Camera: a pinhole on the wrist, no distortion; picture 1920 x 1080 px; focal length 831.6 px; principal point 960.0 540.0 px. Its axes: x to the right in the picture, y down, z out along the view. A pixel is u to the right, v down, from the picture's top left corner.
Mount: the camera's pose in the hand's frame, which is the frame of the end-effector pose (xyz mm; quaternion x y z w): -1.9 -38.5 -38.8 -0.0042 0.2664 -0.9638 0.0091
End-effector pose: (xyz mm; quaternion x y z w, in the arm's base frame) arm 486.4 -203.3 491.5 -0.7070 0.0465 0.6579 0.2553
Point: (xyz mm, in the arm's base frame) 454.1 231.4 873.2
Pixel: 1452 1005
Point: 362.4 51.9 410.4
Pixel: 576 426
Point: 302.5 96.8 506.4
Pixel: 867 449
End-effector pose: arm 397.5 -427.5 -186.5 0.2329 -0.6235 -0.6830 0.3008
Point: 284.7 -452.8 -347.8
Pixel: 436 988
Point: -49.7 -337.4 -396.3
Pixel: 522 538
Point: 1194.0 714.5 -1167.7
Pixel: outside the picture
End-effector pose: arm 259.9 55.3 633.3 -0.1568 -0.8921 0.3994 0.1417
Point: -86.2 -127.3 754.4
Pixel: 259 782
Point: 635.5 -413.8 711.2
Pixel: outside the picture
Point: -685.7 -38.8 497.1
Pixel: outside the picture
